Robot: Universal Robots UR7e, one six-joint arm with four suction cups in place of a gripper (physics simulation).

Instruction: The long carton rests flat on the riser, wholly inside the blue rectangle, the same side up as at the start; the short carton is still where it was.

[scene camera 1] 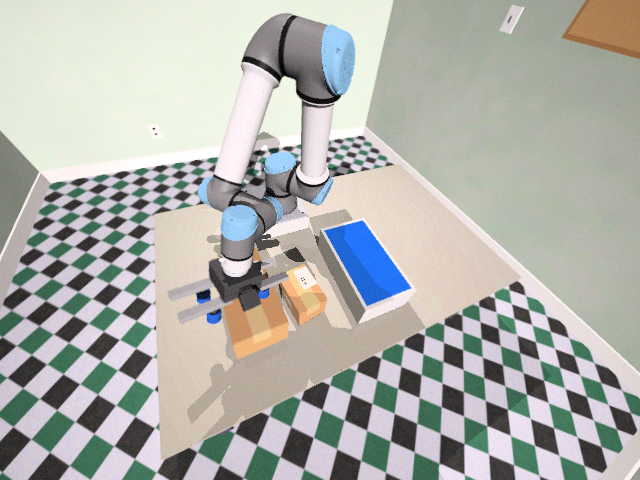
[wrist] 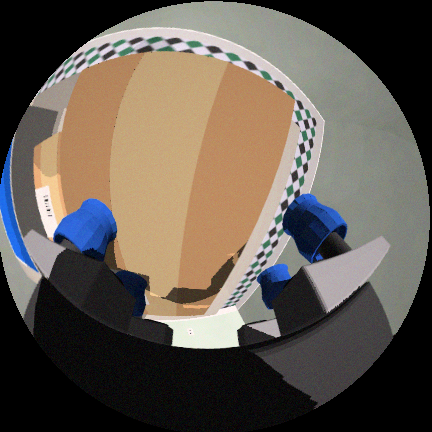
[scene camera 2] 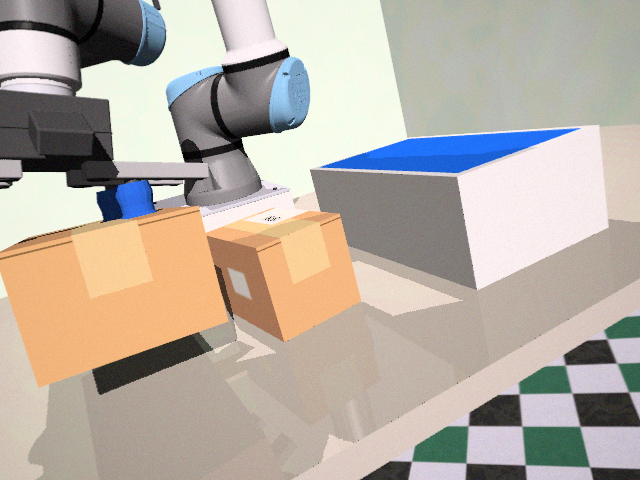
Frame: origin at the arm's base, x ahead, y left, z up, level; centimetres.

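Seen in the pictures: hand, its tool point: (wrist: 204, 255) (scene camera 2: 51, 232); arm's base, origin of its link: (scene camera 2: 224, 194).
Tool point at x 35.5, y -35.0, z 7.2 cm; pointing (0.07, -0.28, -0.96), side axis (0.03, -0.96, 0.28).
Note:
Pixels of each thing's middle, then the offset from my tool point to it. Level surfaces: height alone.
- long carton, middle of its body: (scene camera 2: 110, 271) (wrist: 157, 230) (scene camera 1: 248, 297) dx -1.1, dy +3.9, dz -5.9 cm
- short carton, middle of its body: (scene camera 2: 278, 266) (wrist: 70, 184) (scene camera 1: 301, 294) dx +5.2, dy +20.0, dz -11.3 cm
- white riser, middle of its body: (scene camera 2: 434, 193) (scene camera 1: 361, 266) dx +8.3, dy +45.2, dz -10.5 cm
- blue rectangle, middle of its body: (scene camera 2: 426, 151) (scene camera 1: 364, 257) dx +8.3, dy +45.2, dz -4.5 cm
- beige table top, height of its surface: dz -16.5 cm
The long carton (scene camera 1: 273, 328) (scene camera 2: 175, 279) (wrist: 240, 140) hangs above the table, roughly level with its taped top up; in scene camera 2 a dark gap and shadow show below it. My suction gripper (scene camera 1: 235, 297) (scene camera 2: 126, 198) (wrist: 202, 255) is shut on it: the blue cups on one side press on its top, while the other pair hangs free beyond its edge. The short carton (scene camera 1: 303, 295) (scene camera 2: 310, 268) (wrist: 47, 157) stands on the table between the long carton and the white riser (scene camera 1: 345, 289) (scene camera 2: 537, 206). The blue rectangle (scene camera 1: 369, 260) (scene camera 2: 444, 149) (wrist: 5, 200) on the riser's top bears no carton.
The robot's base (scene camera 1: 292, 222) (scene camera 2: 248, 206) stands behind the cartons. The beige table top (scene camera 1: 439, 232) (scene camera 2: 413, 372) carries the cartons, riser and base. A green, black and white checkered floor (scene camera 1: 372, 392) (scene camera 2: 547, 408) lies around it, with walls at the back and right.

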